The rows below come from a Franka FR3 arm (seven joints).
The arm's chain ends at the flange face. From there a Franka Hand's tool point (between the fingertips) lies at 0.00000 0.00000 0.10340 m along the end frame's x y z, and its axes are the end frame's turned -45 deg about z.
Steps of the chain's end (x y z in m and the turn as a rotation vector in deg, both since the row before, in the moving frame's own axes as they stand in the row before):
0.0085 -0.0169 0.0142 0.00 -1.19 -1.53
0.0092 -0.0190 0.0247 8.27 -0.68 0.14
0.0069 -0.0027 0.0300 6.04 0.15 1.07
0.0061 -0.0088 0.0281 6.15 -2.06 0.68
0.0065 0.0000 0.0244 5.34 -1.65 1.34
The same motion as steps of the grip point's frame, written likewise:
0.0164 -0.0074 0.0142 0.84 -0.84 -1.53
0.0296 -0.0183 0.0236 6.33 5.37 0.14
0.0147 -0.0045 0.0294 4.16 4.38 1.07
0.0158 -0.0123 0.0274 5.81 2.89 0.68
0.0094 -0.0043 0.0239 4.94 2.61 1.34

